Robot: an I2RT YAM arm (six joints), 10 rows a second.
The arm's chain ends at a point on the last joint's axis. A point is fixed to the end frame.
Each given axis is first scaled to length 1.
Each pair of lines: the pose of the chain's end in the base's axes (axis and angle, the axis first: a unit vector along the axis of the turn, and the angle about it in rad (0 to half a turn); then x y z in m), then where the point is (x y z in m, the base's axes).
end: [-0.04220 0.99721 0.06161 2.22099 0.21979 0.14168 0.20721]
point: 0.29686 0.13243 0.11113
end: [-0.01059 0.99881 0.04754 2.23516 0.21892 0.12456 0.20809]
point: 0.29358 0.11085 0.11066
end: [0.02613 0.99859 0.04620 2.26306 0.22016 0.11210 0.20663]
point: 0.29094 0.09669 0.10659
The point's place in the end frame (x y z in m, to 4 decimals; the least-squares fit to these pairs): 0.0304 -0.0244 0.1172
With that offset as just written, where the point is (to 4 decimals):
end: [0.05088 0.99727 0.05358 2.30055 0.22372 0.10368 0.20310]
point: 0.2901 0.0893 0.1000
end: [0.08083 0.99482 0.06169 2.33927 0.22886 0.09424 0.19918]
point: 0.2906 0.0811 0.0930
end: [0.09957 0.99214 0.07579 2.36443 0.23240 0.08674 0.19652]
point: 0.2915 0.0767 0.0885
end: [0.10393 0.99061 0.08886 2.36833 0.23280 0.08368 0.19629]
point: 0.2918 0.0765 0.0880
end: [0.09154 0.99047 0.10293 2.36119 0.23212 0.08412 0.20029]
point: 0.2925 0.0803 0.0926
